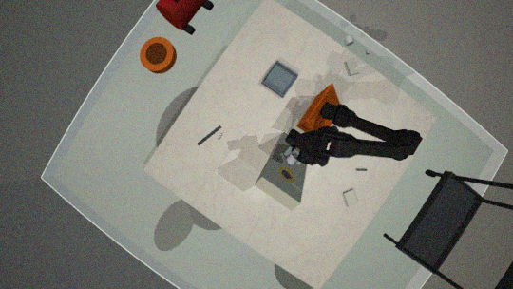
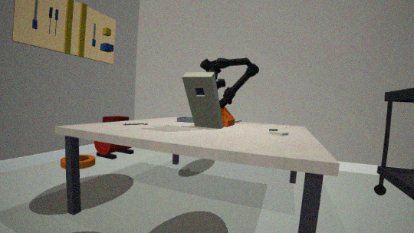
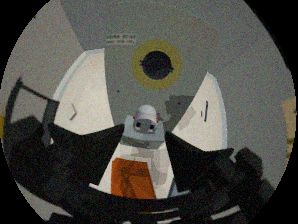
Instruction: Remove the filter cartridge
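Right now the round filter cartridge is 4 cm below my gripper tip and 2 cm ahead of it. Round my gripper tip: grey service panel 6 cm ahead, 5 cm below; blue-grey tray 32 cm behind, 28 cm to the right, 22 cm below.
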